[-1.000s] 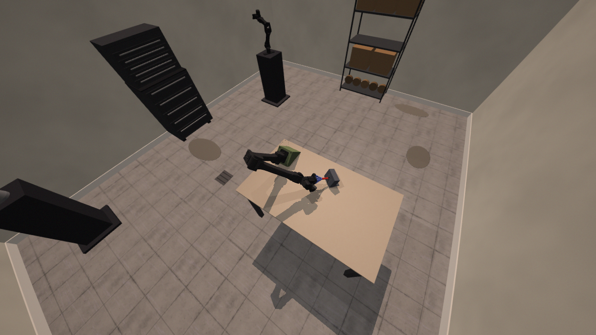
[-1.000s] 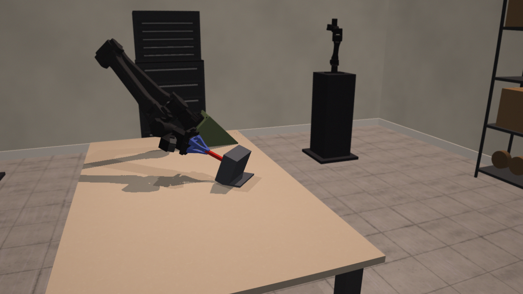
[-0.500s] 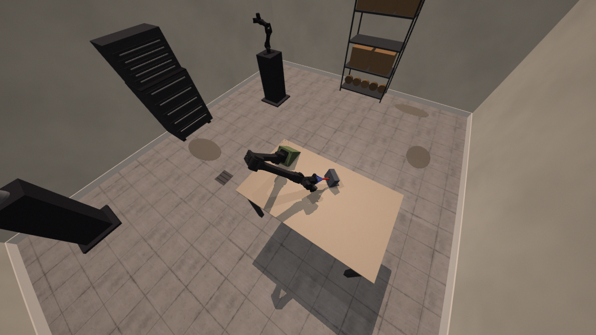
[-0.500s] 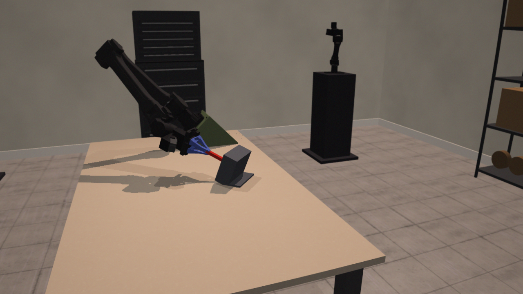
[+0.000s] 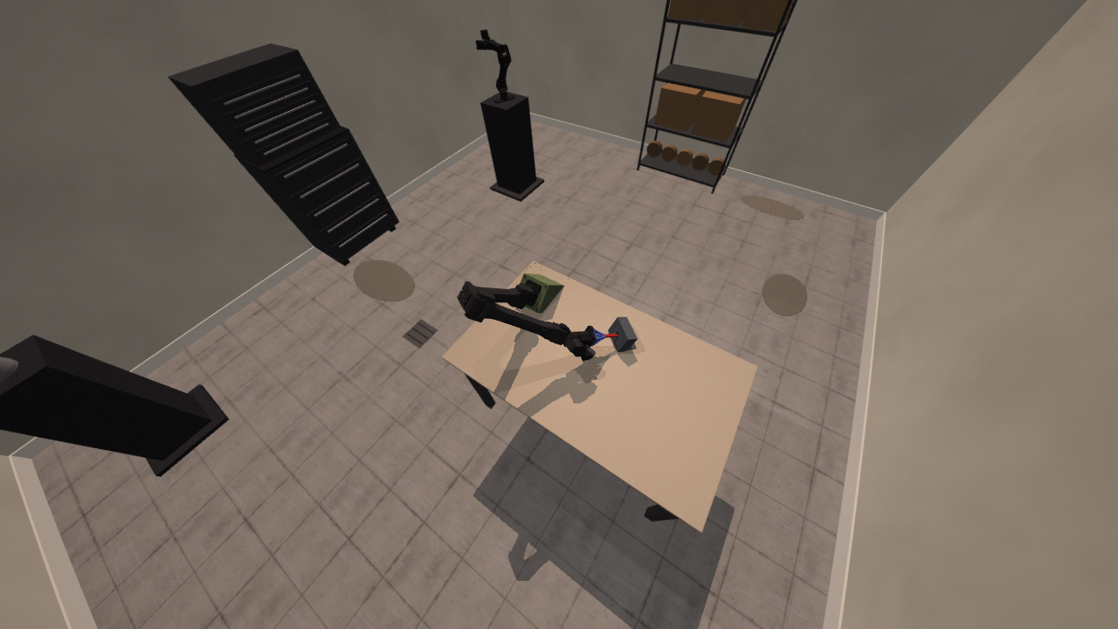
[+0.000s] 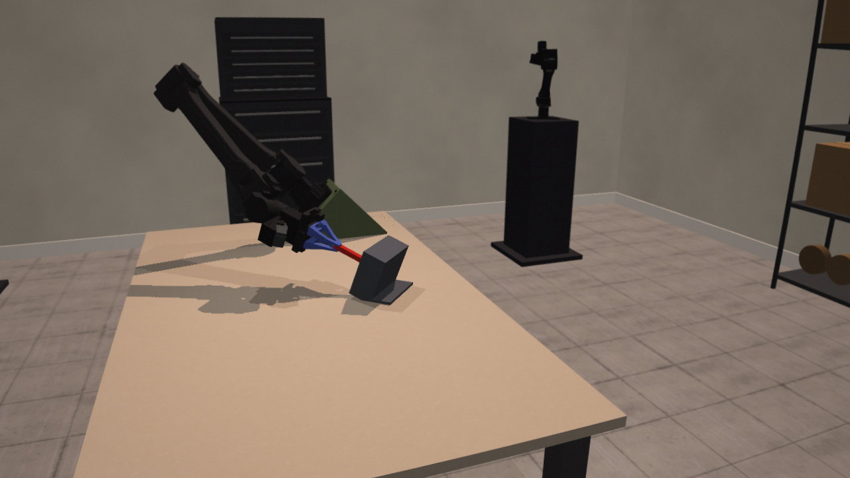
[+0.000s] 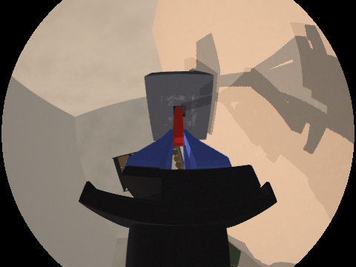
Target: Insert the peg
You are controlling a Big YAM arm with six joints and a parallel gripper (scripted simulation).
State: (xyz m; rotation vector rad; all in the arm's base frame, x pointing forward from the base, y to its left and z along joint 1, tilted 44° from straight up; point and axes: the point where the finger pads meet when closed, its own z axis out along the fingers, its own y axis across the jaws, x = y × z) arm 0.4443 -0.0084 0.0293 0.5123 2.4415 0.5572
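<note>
Now: hand 80 mm short of the flat base plate, 100 mm to the right of it and 100 mm above it. Round my hand: red peg: 20 mm ahead, 30 mm to the left, 10 mm below.
</note>
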